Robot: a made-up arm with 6 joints. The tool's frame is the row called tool.
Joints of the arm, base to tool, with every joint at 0 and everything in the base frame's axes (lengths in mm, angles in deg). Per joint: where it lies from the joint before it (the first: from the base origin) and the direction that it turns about. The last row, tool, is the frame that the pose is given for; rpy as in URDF.
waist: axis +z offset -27.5 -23.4 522
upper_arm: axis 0 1 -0.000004 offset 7.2 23.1 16.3
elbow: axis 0 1 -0.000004 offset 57.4 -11.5 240.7
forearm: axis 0 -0.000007 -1 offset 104.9 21 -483.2
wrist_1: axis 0 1 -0.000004 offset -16.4 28.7 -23.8
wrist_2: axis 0 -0.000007 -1 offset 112 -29.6 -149.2
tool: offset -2.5 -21.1 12 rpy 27.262 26.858 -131.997
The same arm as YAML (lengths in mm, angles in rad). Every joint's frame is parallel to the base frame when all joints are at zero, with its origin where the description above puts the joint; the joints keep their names.
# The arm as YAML. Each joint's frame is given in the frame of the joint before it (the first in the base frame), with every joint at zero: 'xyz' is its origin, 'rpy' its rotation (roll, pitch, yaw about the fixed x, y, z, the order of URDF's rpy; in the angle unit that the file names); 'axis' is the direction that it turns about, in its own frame. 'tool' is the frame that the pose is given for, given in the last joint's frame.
units:
  length: mm
  angle: rad
joints:
  - name: waist
    type: revolute
    origin:
      xyz: [-27.5, -23.4, 522.0]
      rpy: [0.0, 0.0, 0.0]
    axis: [0.0, 0.0, 1.0]
  - name: upper_arm
    type: revolute
    origin:
      xyz: [7.2, 23.1, 16.3]
      rpy: [0.0, 0.0, 0.0]
    axis: [0.0, 1.0, 0.0]
  - name: elbow
    type: revolute
    origin:
      xyz: [57.4, -11.5, 240.7]
      rpy: [0.0, 0.0, 0.0]
    axis: [0.0, 1.0, 0.0]
  - name: forearm
    type: revolute
    origin:
      xyz: [104.9, 21.0, -483.2]
      rpy: [0.0, 0.0, 0.0]
    axis: [0.0, 0.0, -1.0]
  - name: wrist_1
    type: revolute
    origin:
      xyz: [-16.4, 28.7, -23.8]
      rpy: [0.0, 0.0, 0.0]
    axis: [0.0, 1.0, 0.0]
  - name: wrist_2
    type: revolute
    origin:
      xyz: [112.0, -29.6, -149.2]
      rpy: [0.0, 0.0, 0.0]
    axis: [0.0, 0.0, -1.0]
tool:
  origin:
    xyz: [-2.5, -21.1, 12.0]
    rpy: [0.4758, 0.4688, -2.3038]

